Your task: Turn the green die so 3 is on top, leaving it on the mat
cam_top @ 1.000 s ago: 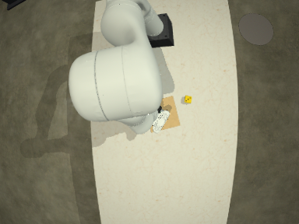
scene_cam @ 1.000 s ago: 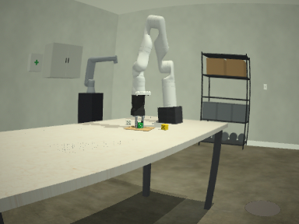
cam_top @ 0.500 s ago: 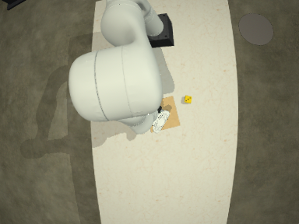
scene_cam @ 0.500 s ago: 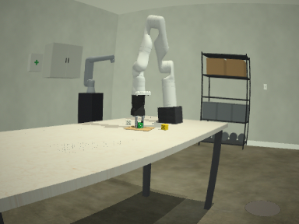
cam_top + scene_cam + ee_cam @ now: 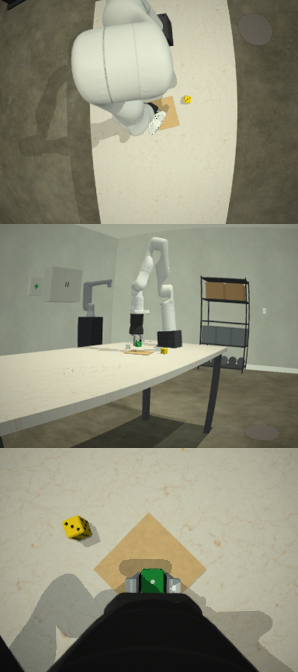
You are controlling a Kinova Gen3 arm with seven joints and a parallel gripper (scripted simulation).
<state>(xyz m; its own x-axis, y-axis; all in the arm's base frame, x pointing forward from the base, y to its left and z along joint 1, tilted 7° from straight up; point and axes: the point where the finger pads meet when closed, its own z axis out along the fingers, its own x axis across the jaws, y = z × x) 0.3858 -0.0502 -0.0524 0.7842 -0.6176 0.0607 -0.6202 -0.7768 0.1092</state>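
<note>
My gripper is now 5 cm above the tan mat and 1 cm to the right of it. From my hand the other things lie so: white die (12 cm to the right, 10 cm behind, 4 cm below); then green die (1 cm below); then yellow die (14 cm to the left, 5 cm behind, 4 cm below).
</note>
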